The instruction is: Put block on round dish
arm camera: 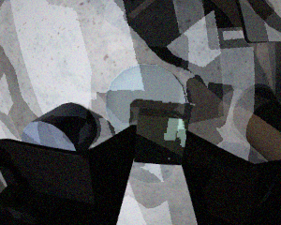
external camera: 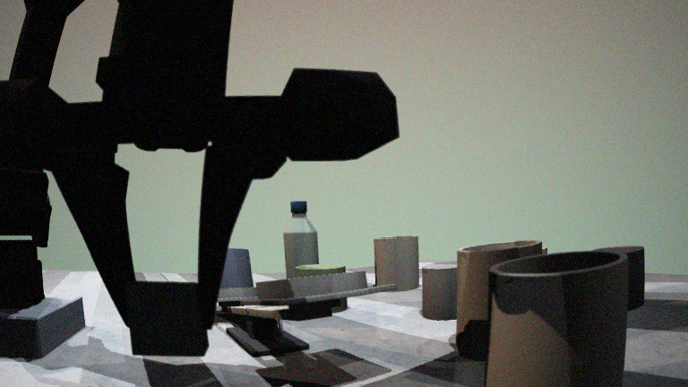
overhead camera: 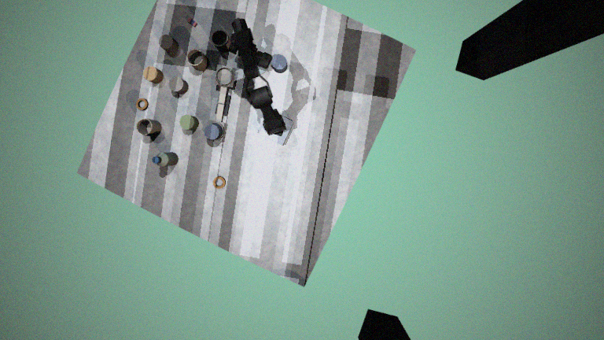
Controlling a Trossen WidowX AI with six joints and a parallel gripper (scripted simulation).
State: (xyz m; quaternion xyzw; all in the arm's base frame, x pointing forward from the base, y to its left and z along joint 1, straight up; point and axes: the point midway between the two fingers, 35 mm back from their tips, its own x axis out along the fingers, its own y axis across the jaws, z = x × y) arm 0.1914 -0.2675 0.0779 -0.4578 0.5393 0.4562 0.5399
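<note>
Now: the pale blue round dish 80 mm below my gripper tip and 10 mm behind it. Round my gripper tip: grey-green block: right at my gripper tip; then small balance: 230 mm to the left, 100 mm ahead, 60 mm below; then red-blue piece: 370 mm ahead, 120 mm to the right, 80 mm below.
</note>
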